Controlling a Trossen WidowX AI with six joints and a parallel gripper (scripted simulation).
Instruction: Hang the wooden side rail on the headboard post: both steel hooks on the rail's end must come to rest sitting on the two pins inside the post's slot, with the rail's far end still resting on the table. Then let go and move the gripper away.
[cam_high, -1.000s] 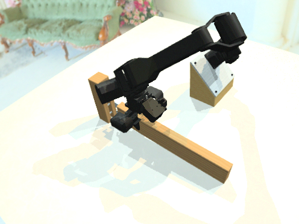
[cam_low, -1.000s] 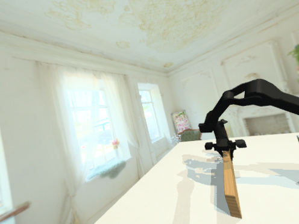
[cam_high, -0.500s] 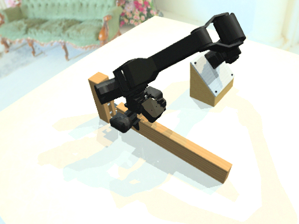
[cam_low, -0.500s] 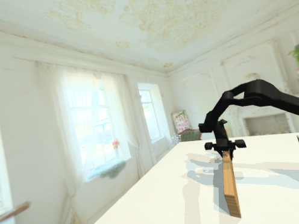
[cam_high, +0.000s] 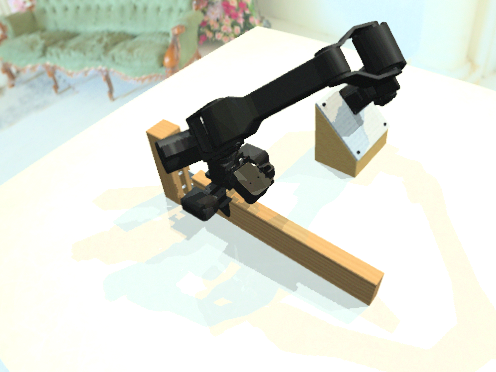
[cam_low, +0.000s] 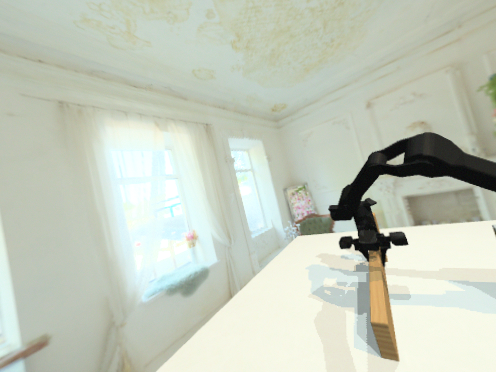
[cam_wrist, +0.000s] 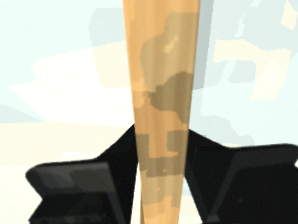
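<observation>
The headboard post lies 16 cm to the right of my gripper tip, 4 cm above it and 1 cm ahead of it.
</observation>
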